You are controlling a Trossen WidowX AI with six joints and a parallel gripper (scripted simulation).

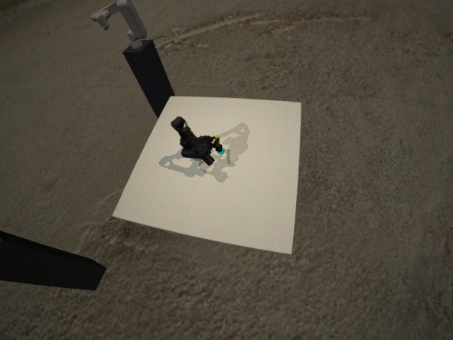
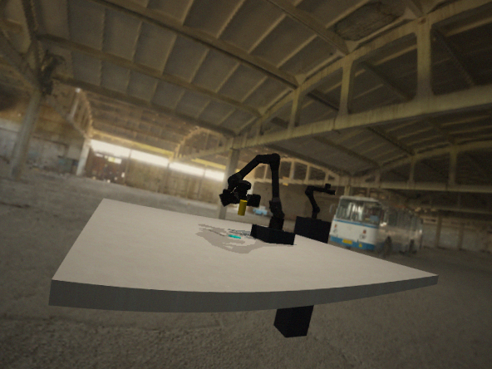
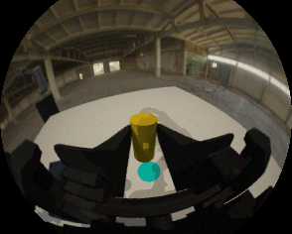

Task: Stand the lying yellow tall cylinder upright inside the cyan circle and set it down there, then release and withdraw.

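Now: gripper tip 160 mm above the cyan circle, 10 mm to the left of it and 10 mm short of it. The rest, counted from my gripper tip: yellow tall cylinder (20 mm below).
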